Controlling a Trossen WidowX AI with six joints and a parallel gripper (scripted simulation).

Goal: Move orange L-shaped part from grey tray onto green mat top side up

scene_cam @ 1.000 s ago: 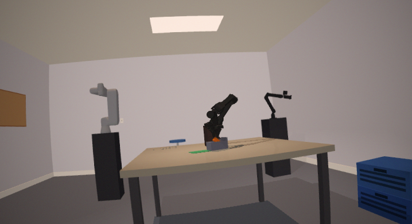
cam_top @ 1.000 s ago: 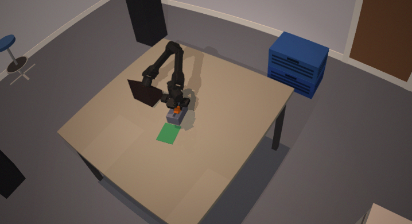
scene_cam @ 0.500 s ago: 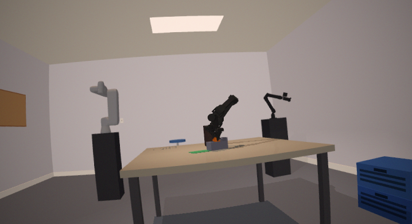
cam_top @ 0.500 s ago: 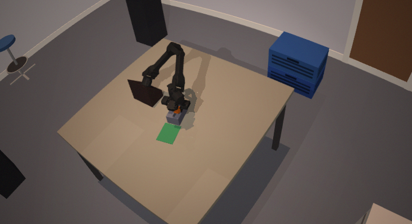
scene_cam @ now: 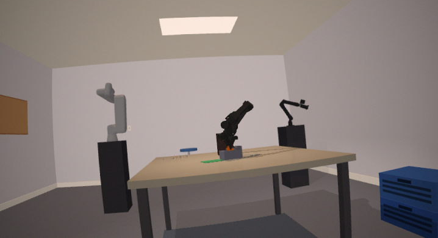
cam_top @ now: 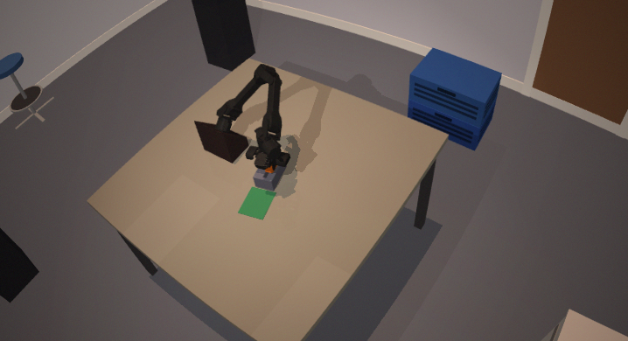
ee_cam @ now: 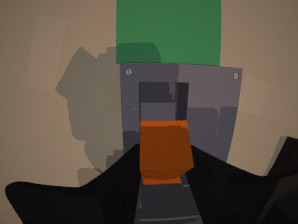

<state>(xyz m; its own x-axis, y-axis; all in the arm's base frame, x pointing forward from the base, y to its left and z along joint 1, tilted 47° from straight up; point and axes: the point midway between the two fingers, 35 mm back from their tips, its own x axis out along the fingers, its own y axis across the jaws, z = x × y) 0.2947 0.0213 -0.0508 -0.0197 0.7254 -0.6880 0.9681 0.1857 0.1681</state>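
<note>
My gripper tip is 30 mm to the right of the orange L-shaped part, 30 mm above it and 20 mm past it. The rest, counted from my gripper tip: green mat: 140 mm to the right, 80 mm below, 20 mm ahead.
</note>
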